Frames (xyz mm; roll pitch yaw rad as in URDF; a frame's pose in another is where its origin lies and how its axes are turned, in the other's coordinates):
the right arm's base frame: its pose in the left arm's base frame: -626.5 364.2 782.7 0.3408 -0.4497 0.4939
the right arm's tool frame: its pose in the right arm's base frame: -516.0 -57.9 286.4 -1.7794 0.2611 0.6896
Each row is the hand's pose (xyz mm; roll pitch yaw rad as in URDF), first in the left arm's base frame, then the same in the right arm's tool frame.
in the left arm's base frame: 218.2 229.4 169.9 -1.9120 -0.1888 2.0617
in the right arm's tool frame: 438.5 1036.2 -904.7 0.2029 -0.7557 -0.2203
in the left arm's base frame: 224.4 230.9 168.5 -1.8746 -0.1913 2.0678
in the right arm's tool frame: 441.2 1039.8 -909.4 0.2465 -0.7595 -0.2276
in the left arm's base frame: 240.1 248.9 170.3 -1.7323 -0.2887 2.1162
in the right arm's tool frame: 462.7 1046.7 -917.4 0.5002 -0.7427 -0.3738
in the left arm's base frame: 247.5 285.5 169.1 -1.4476 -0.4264 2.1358
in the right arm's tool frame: 497.9 1057.2 -910.5 0.8906 -0.6661 -0.5261
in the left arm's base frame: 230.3 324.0 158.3 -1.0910 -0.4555 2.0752
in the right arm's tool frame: 524.9 1068.9 -878.5 1.2095 -0.6062 -0.5062
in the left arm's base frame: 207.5 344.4 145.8 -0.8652 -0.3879 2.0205
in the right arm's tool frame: 533.3 1077.0 -847.5 1.3544 -0.6107 -0.4040
